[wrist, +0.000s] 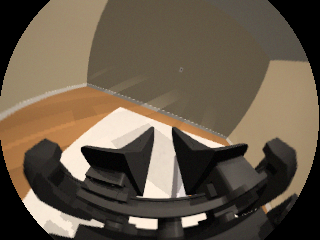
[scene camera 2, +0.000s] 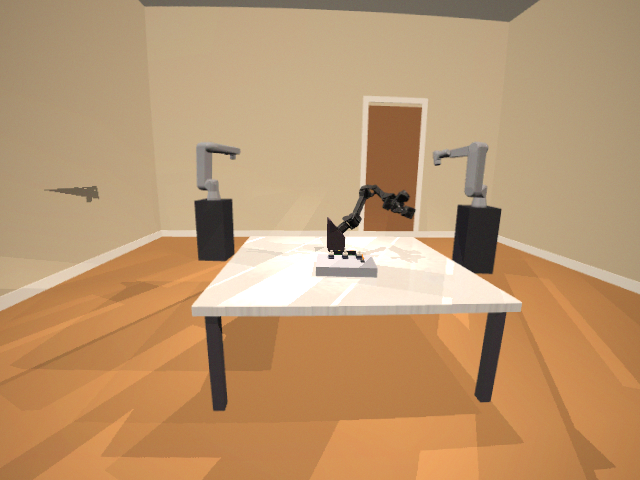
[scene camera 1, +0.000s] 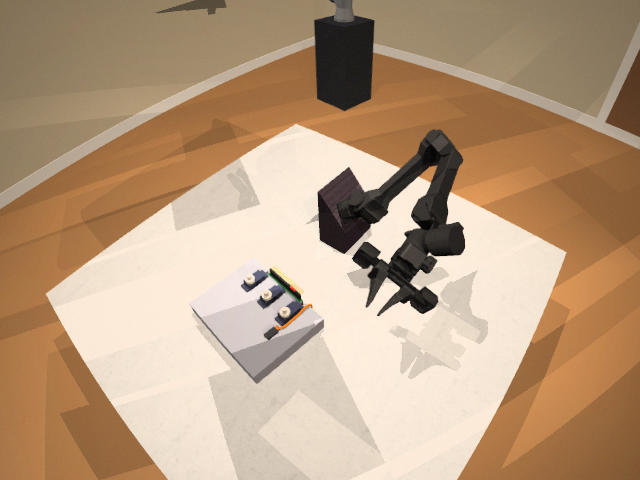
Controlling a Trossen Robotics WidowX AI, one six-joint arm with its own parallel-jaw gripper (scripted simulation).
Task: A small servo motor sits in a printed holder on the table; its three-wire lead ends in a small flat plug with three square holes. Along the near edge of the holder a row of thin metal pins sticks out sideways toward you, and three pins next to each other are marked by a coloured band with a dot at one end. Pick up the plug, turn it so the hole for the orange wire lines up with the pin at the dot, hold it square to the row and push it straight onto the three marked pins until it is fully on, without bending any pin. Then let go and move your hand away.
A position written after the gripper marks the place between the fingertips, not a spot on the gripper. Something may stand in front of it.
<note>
In view: the gripper (scene camera 1: 372, 311) and a grey printed holder (scene camera 1: 232, 315).
The gripper shows as well in the wrist view (wrist: 163, 129). The grey printed holder is seen too in scene camera 2 (scene camera 2: 334, 267).
</note>
